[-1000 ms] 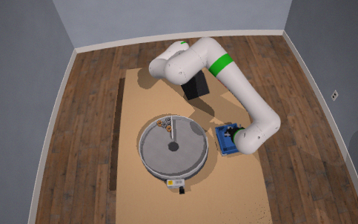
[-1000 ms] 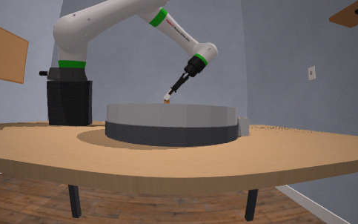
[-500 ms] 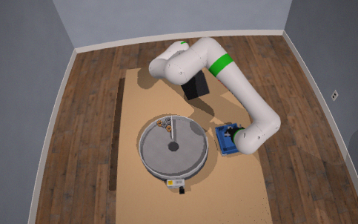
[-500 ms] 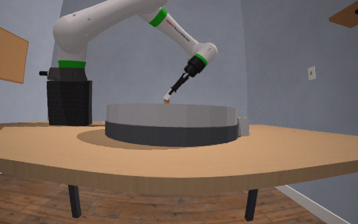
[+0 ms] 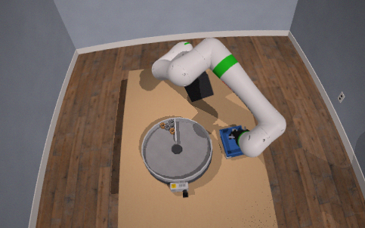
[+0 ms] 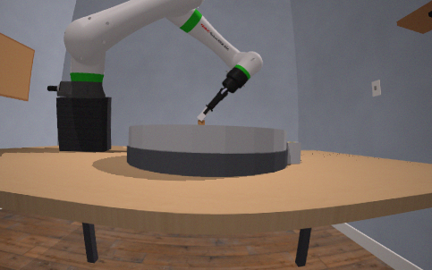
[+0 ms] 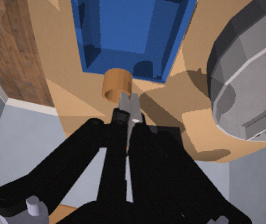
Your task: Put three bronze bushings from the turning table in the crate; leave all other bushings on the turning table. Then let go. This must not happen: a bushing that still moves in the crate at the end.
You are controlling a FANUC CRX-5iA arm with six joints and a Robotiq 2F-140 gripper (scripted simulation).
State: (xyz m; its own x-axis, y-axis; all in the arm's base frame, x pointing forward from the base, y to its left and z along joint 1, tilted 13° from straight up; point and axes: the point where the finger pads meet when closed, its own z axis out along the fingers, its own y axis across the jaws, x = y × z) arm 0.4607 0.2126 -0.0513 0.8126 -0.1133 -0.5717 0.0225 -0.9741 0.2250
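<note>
Right now the blue crate is 1 cm behind my hand, 1 cm to the left of it and 15 cm below it. Round my hand: grey turning table: 2 cm ahead, 34 cm to the right, 12 cm below.
</note>
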